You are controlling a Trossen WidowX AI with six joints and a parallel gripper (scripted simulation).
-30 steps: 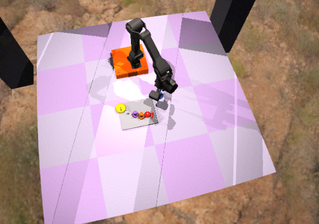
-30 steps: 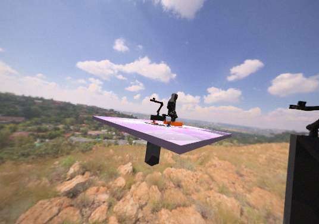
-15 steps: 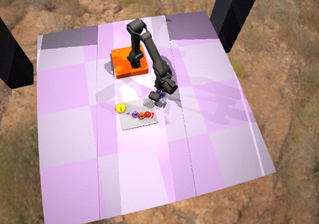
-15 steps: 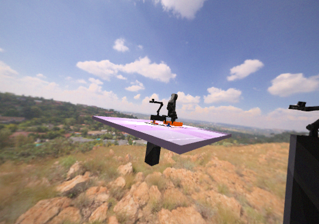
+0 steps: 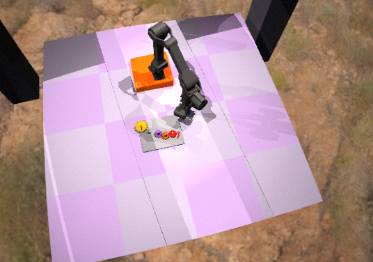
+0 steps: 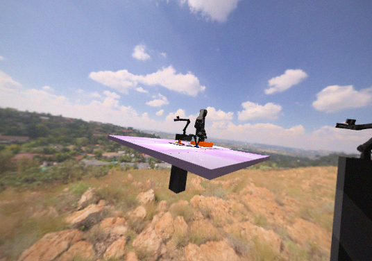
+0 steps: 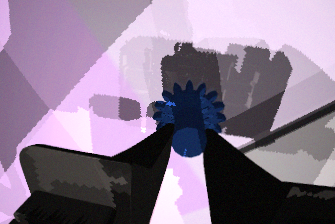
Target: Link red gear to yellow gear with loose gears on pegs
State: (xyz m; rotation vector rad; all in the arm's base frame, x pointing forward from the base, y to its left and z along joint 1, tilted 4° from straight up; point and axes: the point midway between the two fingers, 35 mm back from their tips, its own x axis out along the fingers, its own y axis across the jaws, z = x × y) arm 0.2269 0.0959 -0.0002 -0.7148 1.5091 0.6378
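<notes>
My gripper tip is 17 cm to the left of the purple gear and 10 cm short of it. Round my gripper tip: red gear 11 cm ahead, 10 cm to the right, 1 cm below; then blue gear 1 cm below; then red arrow 12 cm ahead, 7 cm to the right, 2 cm below.
</notes>
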